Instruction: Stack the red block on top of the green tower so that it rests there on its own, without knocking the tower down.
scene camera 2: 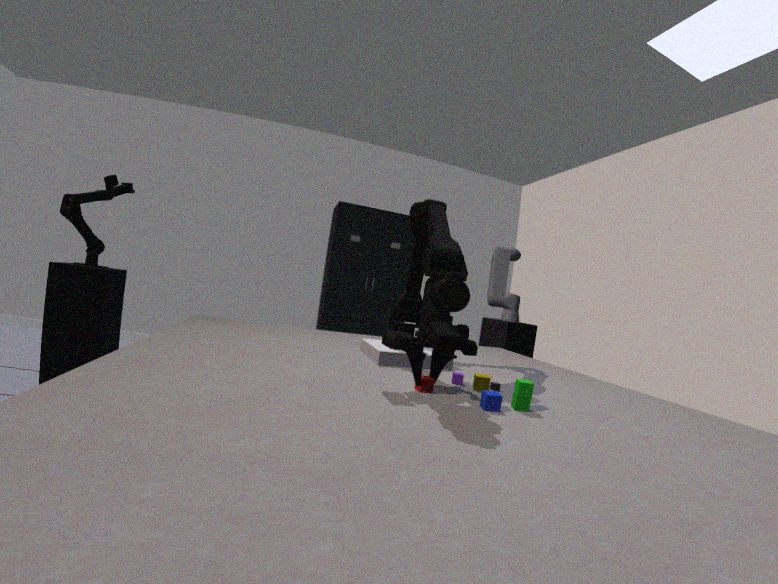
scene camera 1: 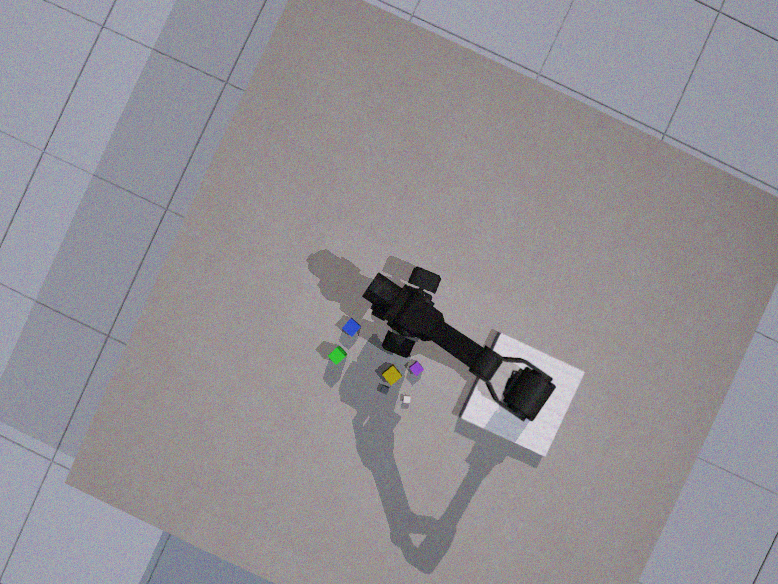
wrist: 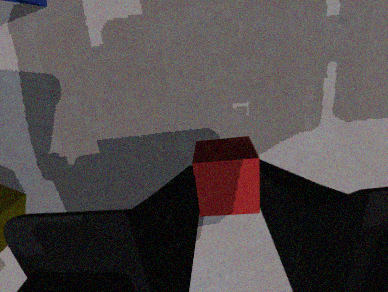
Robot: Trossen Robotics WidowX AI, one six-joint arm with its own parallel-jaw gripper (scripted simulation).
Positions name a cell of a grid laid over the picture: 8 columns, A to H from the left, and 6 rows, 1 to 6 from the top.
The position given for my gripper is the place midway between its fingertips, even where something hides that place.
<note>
In view: my gripper (scene camera 2: E4) and a red block (wrist: E4).
My gripper also shows in scene camera 1 (scene camera 1: E4) and in the wrist view (wrist: E4).
</note>
